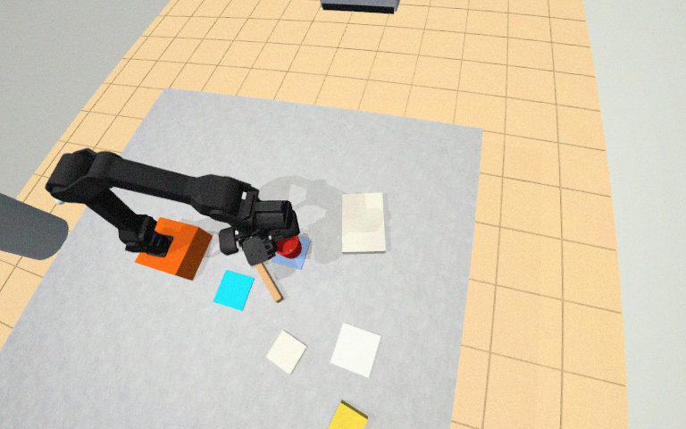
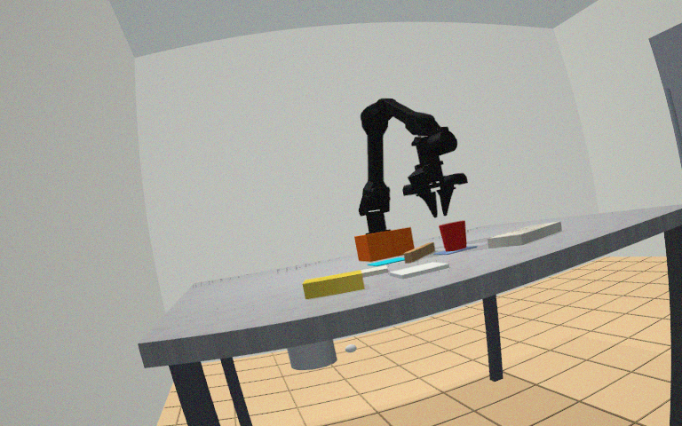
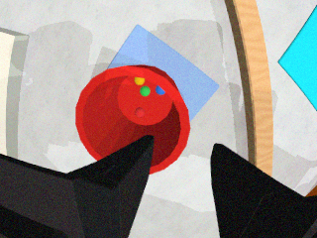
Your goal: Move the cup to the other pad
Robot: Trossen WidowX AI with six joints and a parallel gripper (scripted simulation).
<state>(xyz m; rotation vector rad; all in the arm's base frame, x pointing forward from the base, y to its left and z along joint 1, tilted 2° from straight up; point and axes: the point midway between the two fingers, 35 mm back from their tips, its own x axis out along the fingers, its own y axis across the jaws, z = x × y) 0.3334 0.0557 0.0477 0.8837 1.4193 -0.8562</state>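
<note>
My gripper tip is now 6 cm above the red cup, 3 cm short of it and 1 cm to the right of it. Also, from my gripper tip: wooden bar 9 cm below, 6 cm to the right, 4 cm behind; then cyan pad 13 cm to the right, 11 cm below, 11 cm behind; then light blue pad 11 cm below, 3 cm ahead, 1 cm to the left.
</note>
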